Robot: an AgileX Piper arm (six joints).
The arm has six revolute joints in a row. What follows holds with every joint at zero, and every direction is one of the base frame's.
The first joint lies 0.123 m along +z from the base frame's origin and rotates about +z.
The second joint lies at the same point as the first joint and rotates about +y.
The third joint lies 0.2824 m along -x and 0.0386 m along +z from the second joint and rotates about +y.
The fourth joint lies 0.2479 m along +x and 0.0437 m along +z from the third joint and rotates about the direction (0.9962, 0, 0.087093).
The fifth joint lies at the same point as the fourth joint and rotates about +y.
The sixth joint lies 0.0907 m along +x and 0.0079 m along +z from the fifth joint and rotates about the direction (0.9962, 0, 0.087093).
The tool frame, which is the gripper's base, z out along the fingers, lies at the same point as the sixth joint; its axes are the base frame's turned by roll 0, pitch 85.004 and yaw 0 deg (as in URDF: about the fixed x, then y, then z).
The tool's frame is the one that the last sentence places.
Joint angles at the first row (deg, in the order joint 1, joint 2, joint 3, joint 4, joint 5, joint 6):
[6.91, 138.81, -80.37, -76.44, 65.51, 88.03]
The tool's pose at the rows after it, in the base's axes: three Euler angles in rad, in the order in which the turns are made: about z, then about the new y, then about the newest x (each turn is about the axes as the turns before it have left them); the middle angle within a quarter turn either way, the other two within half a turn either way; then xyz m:
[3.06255 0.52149 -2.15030 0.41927 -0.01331 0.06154]
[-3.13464 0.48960 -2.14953 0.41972 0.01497 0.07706]
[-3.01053 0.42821 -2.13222 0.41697 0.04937 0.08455]
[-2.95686 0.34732 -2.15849 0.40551 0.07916 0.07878]
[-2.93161 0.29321 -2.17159 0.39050 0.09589 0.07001]
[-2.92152 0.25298 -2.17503 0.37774 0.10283 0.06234]
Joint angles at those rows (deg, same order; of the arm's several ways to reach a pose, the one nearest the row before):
[9.16, 136.95, -80.37, -74.55, 65.57, 81.59]
[12.95, 134.65, -80.37, -73.27, 65.73, 76.98]
[17.66, 133.58, -80.37, -72.70, 66.00, 71.68]
[21.88, 133.58, -79.61, -69.11, 65.94, 67.56]
[24.77, 133.58, -77.37, -67.01, 65.94, 66.80]
[26.40, 133.58, -75.06, -65.84, 65.94, 66.93]

